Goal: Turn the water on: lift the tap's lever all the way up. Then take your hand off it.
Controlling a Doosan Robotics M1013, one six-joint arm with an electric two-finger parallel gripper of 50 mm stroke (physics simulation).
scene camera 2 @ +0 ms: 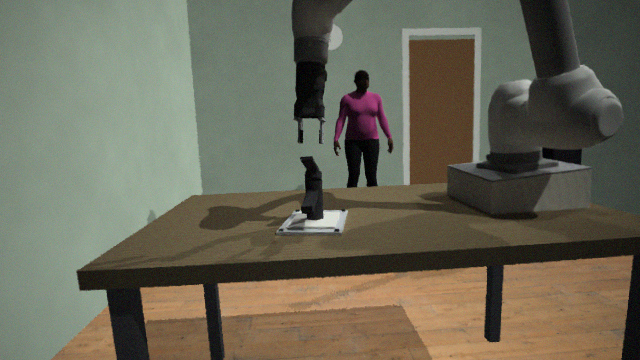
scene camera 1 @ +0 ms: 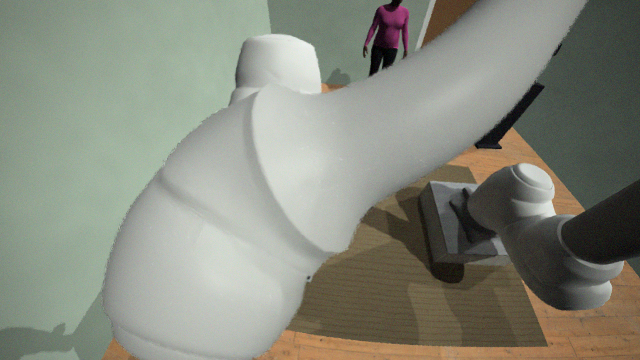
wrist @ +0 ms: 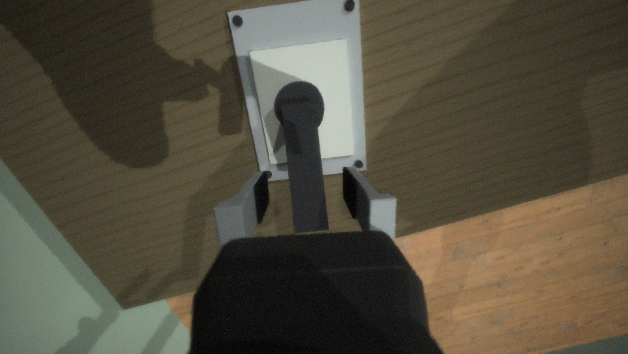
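Pixels of known places: gripper, between the fingertips: point(scene camera 2: 310, 143) point(wrist: 305, 184); arm's base, origin of its link: point(scene camera 2: 515, 166) point(scene camera 1: 478, 218).
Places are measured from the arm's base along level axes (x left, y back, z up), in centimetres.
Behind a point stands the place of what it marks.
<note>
The dark tap point(scene camera 2: 314, 192) @[y -69.4, x 3.9, z -2.2 cm] stands upright on its pale base plate point(scene camera 2: 341, 223) @[y -62.8, x 6.6, z -10.9 cm] point(wrist: 295, 15) @[y -64.5, x -9.5, z -10.9 cm] on the table. Its lever point(scene camera 2: 309, 163) @[y -71.1, x 7.0, z 6.1 cm] point(wrist: 307, 185) @[y -70.8, x 5.8, z 6.6 cm] slants upward from the top of the tap's body, its free end raised. In the wrist view the lever reaches from the round body towards the gripper and shows between the two fingers, with space on both sides. My gripper point(scene camera 2: 311, 137) @[y -69.8, x 4.0, z 11.2 cm] point(wrist: 305, 184) @[y -69.8, x 4.0, z 11.2 cm] is open and empty, pointing down. In scene camera 2 its fingertips are a little above the lever's end, apart from it. In scene camera 1 my arm hides the tap and the gripper.
The wooden table point(scene camera 1: 370, 320) @[y -46.6, x 27.3, z -11.7 cm] point(scene camera 2: 200, 250) @[y -99.3, x 14.1, z -11.7 cm] point(wrist: 475, 165) @[y -49.1, x 22.7, z -11.7 cm] carries the arm's grey base block point(scene camera 1: 440, 240) @[y -17.3, x 5.5, z -4.3 cm] point(scene camera 2: 530, 195) @[y -6.4, x 13.2, z -6.8 cm] at the right. A person in a pink top point(scene camera 1: 389, 27) point(scene camera 2: 362, 115) stands behind the table. A green wall point(scene camera 1: 100, 125) point(scene camera 2: 100, 125) rises at the left.
</note>
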